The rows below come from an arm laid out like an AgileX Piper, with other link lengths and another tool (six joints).
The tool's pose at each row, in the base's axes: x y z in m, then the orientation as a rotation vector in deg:
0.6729 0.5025 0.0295 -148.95 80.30 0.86
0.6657 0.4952 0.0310 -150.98 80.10 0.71
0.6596 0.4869 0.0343 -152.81 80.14 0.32
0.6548 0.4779 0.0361 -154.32 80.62 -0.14
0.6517 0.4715 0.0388 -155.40 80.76 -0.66
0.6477 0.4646 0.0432 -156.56 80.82 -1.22
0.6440 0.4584 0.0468 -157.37 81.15 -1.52
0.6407 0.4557 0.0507 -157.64 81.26 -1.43
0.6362 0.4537 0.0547 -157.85 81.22 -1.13
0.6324 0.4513 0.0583 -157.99 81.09 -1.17
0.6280 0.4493 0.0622 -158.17 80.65 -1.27
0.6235 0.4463 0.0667 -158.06 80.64 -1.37
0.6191 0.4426 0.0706 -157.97 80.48 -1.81
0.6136 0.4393 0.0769 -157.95 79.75 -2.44
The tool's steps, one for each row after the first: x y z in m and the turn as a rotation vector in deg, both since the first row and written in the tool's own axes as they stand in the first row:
0.0019 0.0096 -0.0033 -1.48 0.84 -0.76
0.0051 0.0186 -0.0084 -2.82 1.80 -1.32
0.0097 0.0271 -0.0121 -4.06 2.79 -1.52
0.0130 0.0327 -0.0161 -4.81 3.56 -1.79
0.0161 0.0390 -0.0219 -5.59 4.35 -2.14
0.0188 0.0448 -0.0268 -6.27 4.93 -2.20
0.0188 0.0484 -0.0313 -6.55 5.01 -2.21
0.0176 0.0525 -0.0360 -6.80 4.91 -2.28
0.0171 0.0564 -0.0402 -6.85 4.96 -2.39
0.0160 0.0605 -0.0447 -6.80 4.97 -2.70
0.0155 0.0651 -0.0500 -6.68 4.98 -2.68
0.0157 0.0701 -0.0548 -6.41 5.16 -2.78
0.0148 0.0755 -0.0620 -5.94 5.32 -3.23

